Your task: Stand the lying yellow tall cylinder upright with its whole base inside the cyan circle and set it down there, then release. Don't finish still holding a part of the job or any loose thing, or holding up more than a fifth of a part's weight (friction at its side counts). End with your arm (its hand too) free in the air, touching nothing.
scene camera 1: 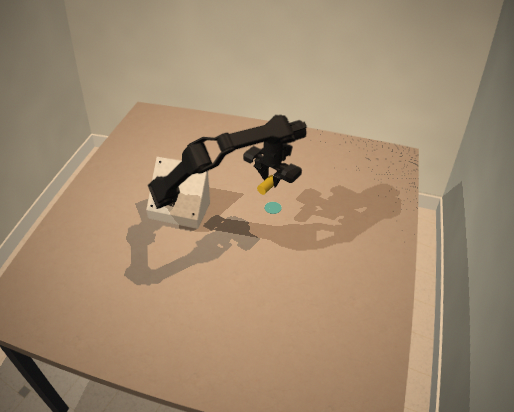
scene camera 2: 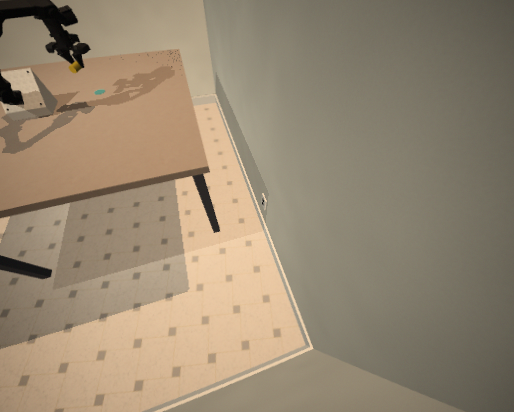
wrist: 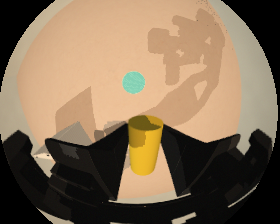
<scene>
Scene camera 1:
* gripper: 271,184
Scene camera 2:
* gripper: 80,67
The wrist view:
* gripper: 144,127
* yellow tall cylinder: 144,131
</scene>
